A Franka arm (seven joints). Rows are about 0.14 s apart.
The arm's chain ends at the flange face. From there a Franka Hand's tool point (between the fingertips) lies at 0.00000 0.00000 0.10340 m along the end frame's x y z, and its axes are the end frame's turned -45 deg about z.
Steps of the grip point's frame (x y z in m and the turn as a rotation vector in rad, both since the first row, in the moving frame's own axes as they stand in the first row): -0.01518, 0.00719, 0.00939, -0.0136, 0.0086, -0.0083; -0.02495, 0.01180, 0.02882, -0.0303, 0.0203, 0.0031; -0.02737, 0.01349, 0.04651, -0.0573, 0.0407, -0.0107; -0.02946, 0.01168, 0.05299, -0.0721, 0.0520, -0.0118; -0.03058, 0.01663, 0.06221, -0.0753, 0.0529, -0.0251; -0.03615, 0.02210, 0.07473, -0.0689, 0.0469, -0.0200; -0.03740, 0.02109, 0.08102, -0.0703, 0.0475, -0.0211; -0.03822, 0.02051, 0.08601, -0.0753, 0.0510, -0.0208; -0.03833, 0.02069, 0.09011, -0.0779, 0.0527, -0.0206; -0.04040, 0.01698, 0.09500, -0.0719, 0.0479, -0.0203
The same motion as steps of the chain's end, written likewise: -0.00727, 0.01546, 0.00940, -0.0035, 0.0157, -0.0083; -0.01300, 0.02525, 0.02889, -0.0071, 0.0358, 0.0031; -0.01698, 0.02772, 0.04677, -0.0117, 0.0693, -0.0107; -0.02164, 0.02768, 0.05340, -0.0142, 0.0878, -0.0118; -0.01924, 0.03186, 0.06265, -0.0158, 0.0907, -0.0251; -0.01841, 0.03967, 0.07509, -0.0156, 0.0819, -0.0200; -0.02015, 0.03978, 0.08139, -0.0161, 0.0833, -0.0211; -0.02176, 0.03985, 0.08644, -0.0172, 0.0893, -0.0208; -0.02203, 0.03999, 0.09057, -0.0178, 0.0923, -0.0206; -0.02533, 0.03891, 0.09539, -0.0170, 0.0847, -0.0203
